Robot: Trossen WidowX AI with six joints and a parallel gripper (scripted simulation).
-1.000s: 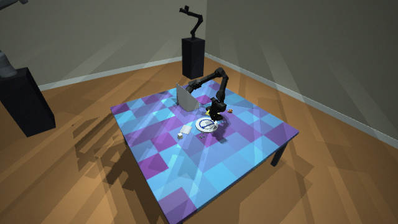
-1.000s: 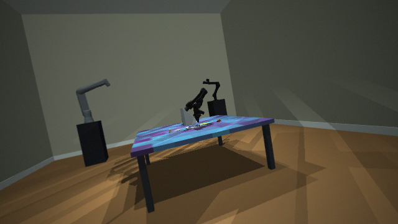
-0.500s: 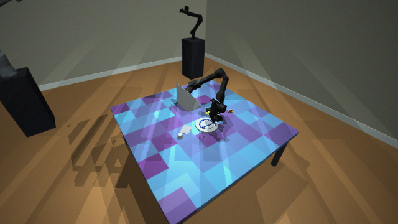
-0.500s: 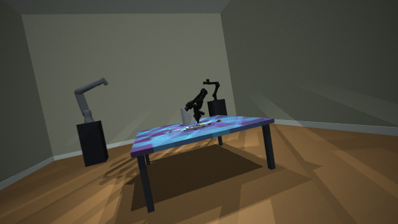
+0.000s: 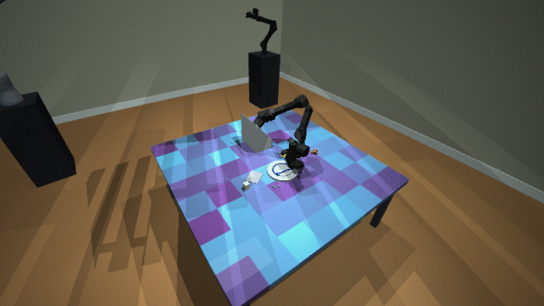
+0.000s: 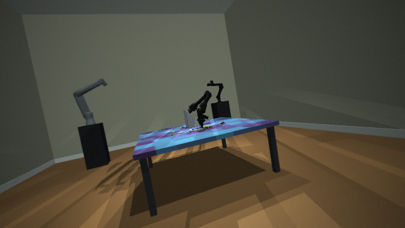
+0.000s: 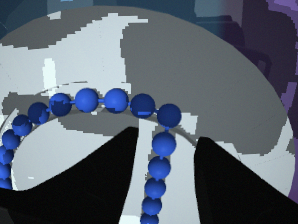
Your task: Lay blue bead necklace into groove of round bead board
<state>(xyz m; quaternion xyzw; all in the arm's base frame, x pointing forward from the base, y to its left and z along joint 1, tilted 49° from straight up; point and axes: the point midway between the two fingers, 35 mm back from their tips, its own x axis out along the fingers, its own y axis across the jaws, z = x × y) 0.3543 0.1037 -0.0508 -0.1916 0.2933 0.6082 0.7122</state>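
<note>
Now: the round white bead board 30 mm behind my gripper tip, 50 mm to the right of it and 10 mm below it. Round my gripper tip: cream cube: 40 mm behind, 320 mm to the right; yellow patch: 130 mm behind, 120 mm to the left, 20 mm below; flat grey square: 90 mm behind, 230 mm to the right, 20 mm below.
</note>
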